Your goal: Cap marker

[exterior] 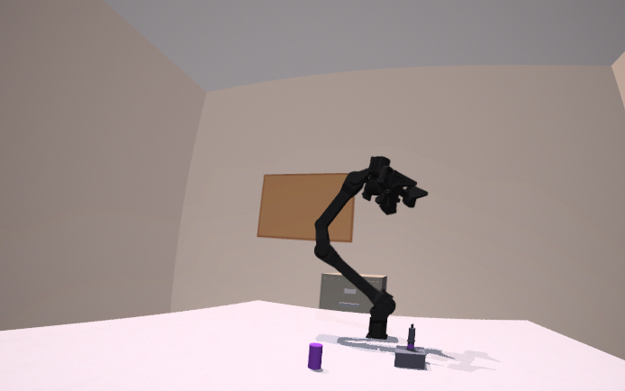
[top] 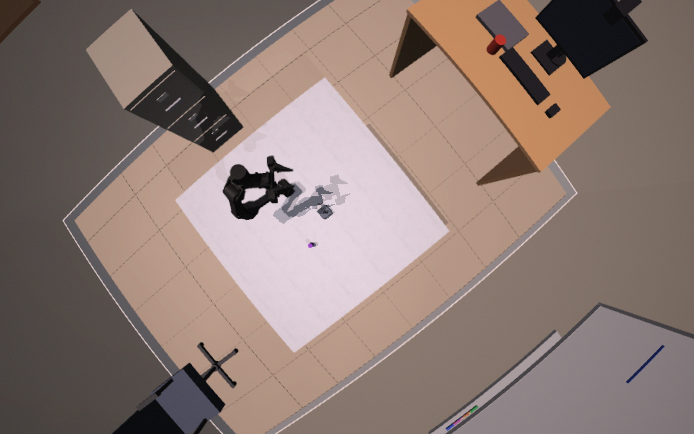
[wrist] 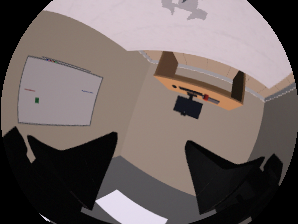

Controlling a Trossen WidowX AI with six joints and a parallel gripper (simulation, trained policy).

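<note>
My gripper tip is now 26 cm short of the purple cap, 21 cm to the left of it and 43 cm above it. From my gripper tip the other things lie so: grey holder block (15 cm ahead, 2 cm to the right, 44 cm below).
</note>
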